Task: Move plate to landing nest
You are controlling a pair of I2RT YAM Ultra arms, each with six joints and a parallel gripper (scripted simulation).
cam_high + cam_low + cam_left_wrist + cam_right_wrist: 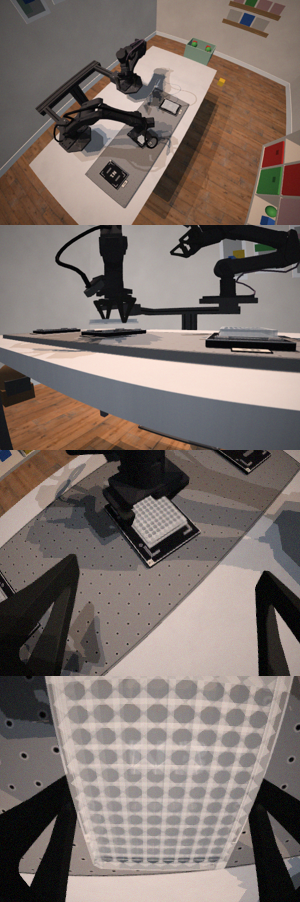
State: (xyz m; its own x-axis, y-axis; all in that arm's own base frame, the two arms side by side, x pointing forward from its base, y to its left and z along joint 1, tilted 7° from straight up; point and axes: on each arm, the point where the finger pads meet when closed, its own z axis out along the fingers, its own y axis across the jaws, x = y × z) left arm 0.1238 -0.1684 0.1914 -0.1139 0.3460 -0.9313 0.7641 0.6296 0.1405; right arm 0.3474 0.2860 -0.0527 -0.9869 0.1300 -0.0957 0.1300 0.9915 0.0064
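Right now the N3 nest is 4 cm below my right hand. The rest, counted from my right hand: plate (5 cm ahead, 35 cm to the left, 3 cm below).
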